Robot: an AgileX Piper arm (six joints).
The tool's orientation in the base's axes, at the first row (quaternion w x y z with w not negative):
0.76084, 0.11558, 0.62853, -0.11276
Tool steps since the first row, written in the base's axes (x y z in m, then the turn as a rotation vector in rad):
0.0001, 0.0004, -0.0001, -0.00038, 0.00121, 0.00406
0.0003, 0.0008, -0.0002, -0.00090, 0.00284, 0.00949
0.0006, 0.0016, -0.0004, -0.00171, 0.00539, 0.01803
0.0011, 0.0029, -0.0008, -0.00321, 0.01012, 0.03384
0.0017, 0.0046, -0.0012, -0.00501, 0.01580, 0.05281
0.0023, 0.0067, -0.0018, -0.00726, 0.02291, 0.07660
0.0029, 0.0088, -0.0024, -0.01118, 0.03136, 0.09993
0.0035, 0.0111, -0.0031, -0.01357, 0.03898, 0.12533
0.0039, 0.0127, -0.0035, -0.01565, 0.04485, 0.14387
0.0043, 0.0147, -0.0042, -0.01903, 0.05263, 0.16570
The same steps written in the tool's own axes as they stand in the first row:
0.0001, 0.0004, -0.0001, -0.00409, 0.00117, 0.00001
0.0002, 0.0008, 0.0000, -0.00956, 0.00273, 0.00000
0.0005, 0.0017, 0.0000, -0.01817, 0.00518, 0.00000
0.0009, 0.0031, 0.0000, -0.03411, 0.00973, 0.00000
0.0014, 0.0049, -0.0001, -0.05322, 0.01519, -0.00001
0.0020, 0.0070, -0.0003, -0.07720, 0.02203, 0.00000
0.0027, 0.0092, -0.0005, -0.10107, 0.02959, -0.00206
0.0034, 0.0115, -0.0008, -0.12666, 0.03692, -0.00205
0.0038, 0.0132, -0.0010, -0.14542, 0.04246, -0.00245
0.0045, 0.0152, -0.0014, -0.16769, 0.04951, -0.00407

